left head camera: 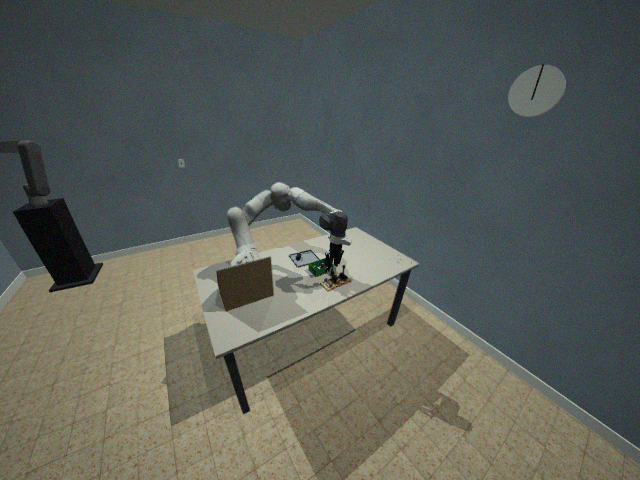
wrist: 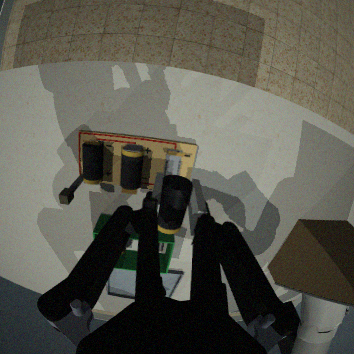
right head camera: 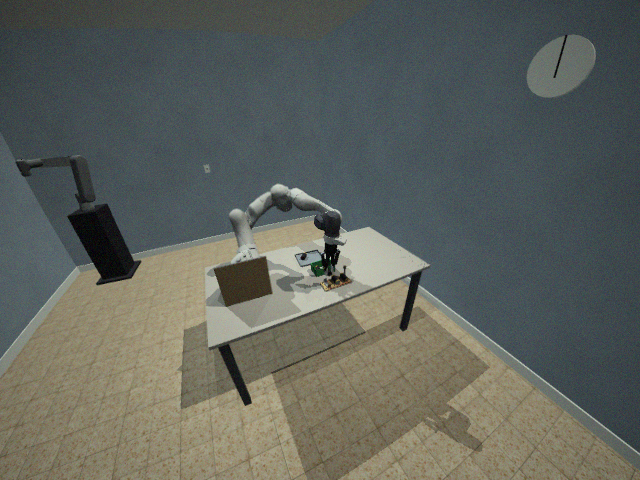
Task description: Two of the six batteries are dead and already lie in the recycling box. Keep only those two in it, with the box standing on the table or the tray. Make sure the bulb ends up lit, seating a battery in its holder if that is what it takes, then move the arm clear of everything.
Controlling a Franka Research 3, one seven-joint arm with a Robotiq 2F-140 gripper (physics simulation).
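My gripper is shut on a black battery with a yellow band, over the near edge of the wooden holder board. In the wrist view, one battery lies in the left holder and another battery in the middle one. The right holder shows silver, with no battery in it. The green recycling box stands behind the board; fingers and the held battery hide much of its inside. I cannot make out a lit bulb.
The tray lies behind the box, with a dark battery on it. A stalk with a dark block rises at the board's left end in the wrist view. A brown panel stands near the arm's base.
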